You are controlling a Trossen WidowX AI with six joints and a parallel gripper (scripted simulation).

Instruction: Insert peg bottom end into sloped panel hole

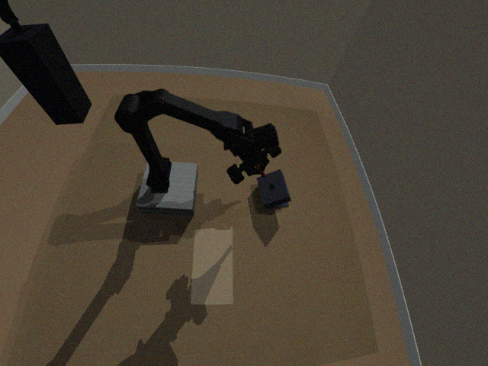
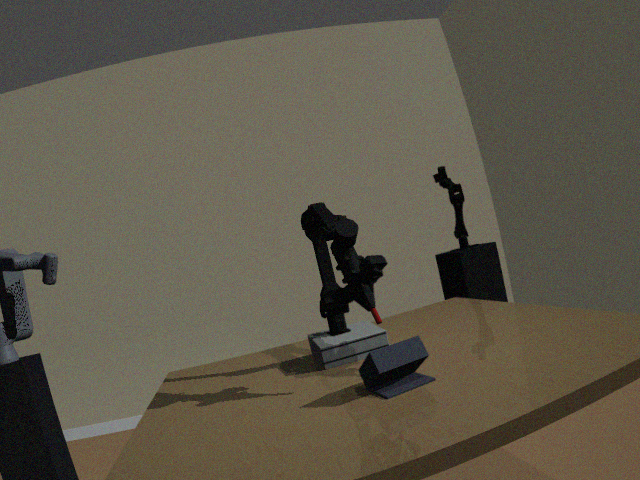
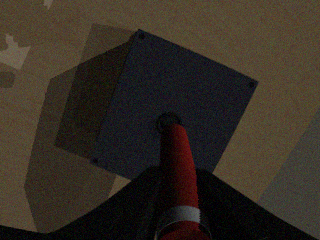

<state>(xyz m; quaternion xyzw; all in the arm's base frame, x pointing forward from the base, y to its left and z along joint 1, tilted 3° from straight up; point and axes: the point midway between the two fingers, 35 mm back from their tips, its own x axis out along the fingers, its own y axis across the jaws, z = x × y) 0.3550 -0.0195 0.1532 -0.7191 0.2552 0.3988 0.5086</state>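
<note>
Right now my gripper tip is 8 cm short of the sloped panel, 1 cm to the left of it and 13 cm above it. Round my gripper tip: red round peg: 1 cm behind, 1 cm above.
</note>
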